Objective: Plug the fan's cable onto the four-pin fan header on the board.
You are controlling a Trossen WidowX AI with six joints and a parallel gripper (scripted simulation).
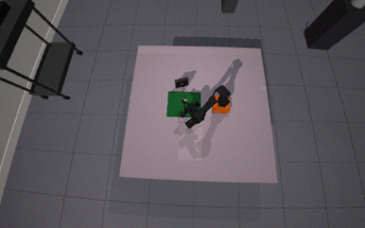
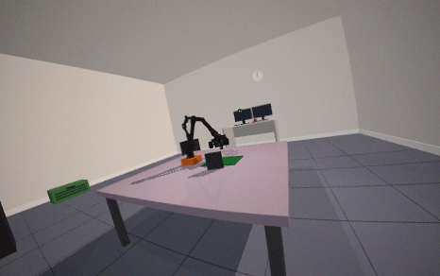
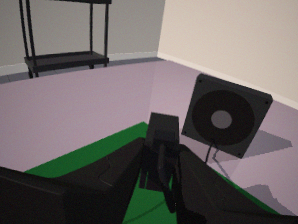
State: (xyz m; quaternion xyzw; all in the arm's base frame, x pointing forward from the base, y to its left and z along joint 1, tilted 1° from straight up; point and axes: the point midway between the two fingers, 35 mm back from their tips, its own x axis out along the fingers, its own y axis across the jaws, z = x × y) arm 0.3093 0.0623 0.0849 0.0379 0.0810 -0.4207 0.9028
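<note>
Now: the board 3 cm to the right of my gripper tip and 14 cm below it. The rest, counted from my gripper tip: fan cable plug: 1 cm below; black fan: 3 cm ahead, 20 cm to the right, 7 cm below.
</note>
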